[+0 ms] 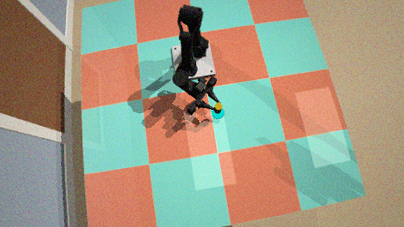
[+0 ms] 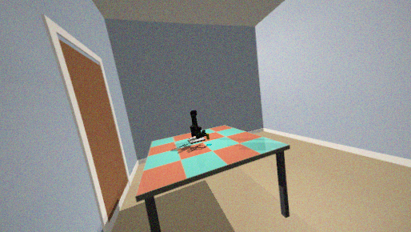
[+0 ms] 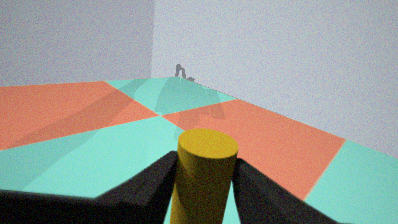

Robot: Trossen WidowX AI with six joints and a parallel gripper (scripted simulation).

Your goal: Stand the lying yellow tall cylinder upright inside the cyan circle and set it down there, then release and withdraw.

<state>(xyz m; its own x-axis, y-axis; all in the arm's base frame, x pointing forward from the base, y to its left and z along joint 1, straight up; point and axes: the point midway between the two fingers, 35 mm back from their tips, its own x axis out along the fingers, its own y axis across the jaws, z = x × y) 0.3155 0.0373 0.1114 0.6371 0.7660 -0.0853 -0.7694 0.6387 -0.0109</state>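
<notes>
My gripper tip is 12 cm above the cyan circle and 1 cm past it. Round my gripper tip: yellow tall cylinder: 2 cm below.
</notes>
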